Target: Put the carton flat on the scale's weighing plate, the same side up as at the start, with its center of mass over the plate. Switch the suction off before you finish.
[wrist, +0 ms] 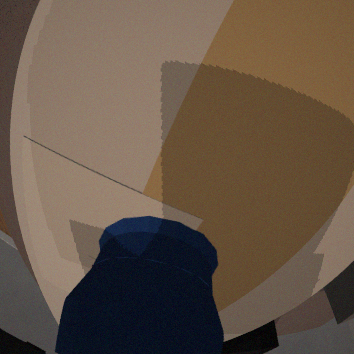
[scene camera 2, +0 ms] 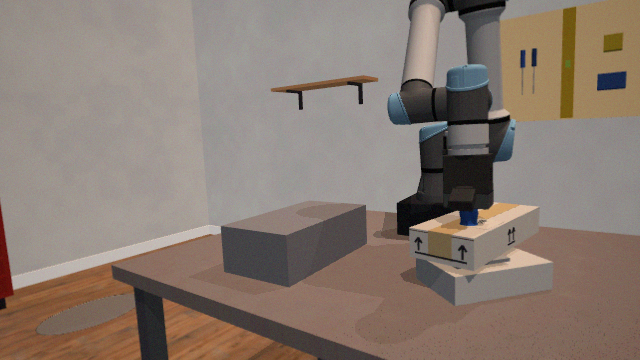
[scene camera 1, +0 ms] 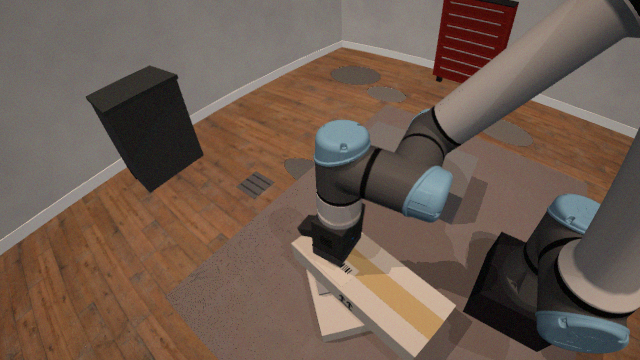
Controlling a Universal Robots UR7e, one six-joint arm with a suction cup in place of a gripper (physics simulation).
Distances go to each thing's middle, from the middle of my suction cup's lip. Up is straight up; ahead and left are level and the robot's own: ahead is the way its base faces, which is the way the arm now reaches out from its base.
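The grey block point(scene camera 2: 284, 246) is 42 cm to the right of my suction cup, 2 cm behind it and 8 cm below it; going by their middles, of the things named here the grey block is the farthest from my suction cup. The scale point(scene camera 2: 515, 272) is 11 cm below my suction cup, 2 cm behind it and 2 cm to the left of it. And the white carton point(scene camera 2: 443, 240), that's 1 cm to the left of my suction cup, 8 cm behind it and 4 cm below it.
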